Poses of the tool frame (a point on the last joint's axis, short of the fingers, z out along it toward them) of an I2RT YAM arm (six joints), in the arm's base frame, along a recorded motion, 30 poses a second.
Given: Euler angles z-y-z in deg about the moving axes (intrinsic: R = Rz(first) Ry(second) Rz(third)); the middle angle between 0 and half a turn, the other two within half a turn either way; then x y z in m.
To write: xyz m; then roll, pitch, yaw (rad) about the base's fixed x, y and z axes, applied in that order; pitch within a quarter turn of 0, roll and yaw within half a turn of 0. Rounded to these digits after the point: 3 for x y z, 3 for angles.
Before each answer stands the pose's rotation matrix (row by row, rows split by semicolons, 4 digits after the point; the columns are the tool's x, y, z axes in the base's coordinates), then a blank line. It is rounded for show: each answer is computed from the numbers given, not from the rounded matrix.
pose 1, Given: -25.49, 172.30, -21.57, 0.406, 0.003, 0.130
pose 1, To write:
-0.9901 0.0714 0.1209; 0.0648 0.9962 -0.0577; -0.1246 -0.0493 -0.9910

0.406, 0.003, 0.130, -3.092, 0.125, 3.076
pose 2, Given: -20.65, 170.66, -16.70, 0.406, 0.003, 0.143
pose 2, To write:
-0.9857 0.0725 0.1519; 0.0644 0.9963 -0.0572; -0.1554 -0.0466 -0.9867

0.406, 0.003, 0.143, -3.094, 0.156, 3.076
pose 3, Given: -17.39, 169.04, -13.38, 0.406, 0.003, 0.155
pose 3, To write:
-0.9806 0.0740 0.1814; 0.0646 0.9963 -0.0568; -0.1850 -0.0440 -0.9818

0.406, 0.003, 0.155, -3.097, 0.186, 3.076
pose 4, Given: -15.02, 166.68, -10.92, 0.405, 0.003, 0.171
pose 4, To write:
-0.9719 0.0764 0.2225; 0.0647 0.9961 -0.0597; -0.2262 -0.0436 -0.9731

0.405, 0.003, 0.171, -3.097, 0.228, 3.075
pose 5, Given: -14.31, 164.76, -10.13, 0.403, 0.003, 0.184
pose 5, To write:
-0.9638 0.0789 0.2547; 0.0643 0.9958 -0.0650; -0.2588 -0.0462 -0.9648

0.403, 0.003, 0.184, -3.094, 0.262, 3.075
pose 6, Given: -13.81, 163.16, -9.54, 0.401, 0.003, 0.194
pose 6, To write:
-0.9562 0.0814 0.2813; 0.0644 0.9955 -0.0692; -0.2857 -0.0480 -0.9571

0.401, 0.003, 0.194, -3.091, 0.290, 3.074
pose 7, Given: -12.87, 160.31, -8.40, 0.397, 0.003, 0.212
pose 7, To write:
-0.9406 0.0863 0.3285; 0.0651 0.9951 -0.0750; -0.3333 -0.0492 -0.9415

0.397, 0.003, 0.212, -3.089, 0.340, 3.073
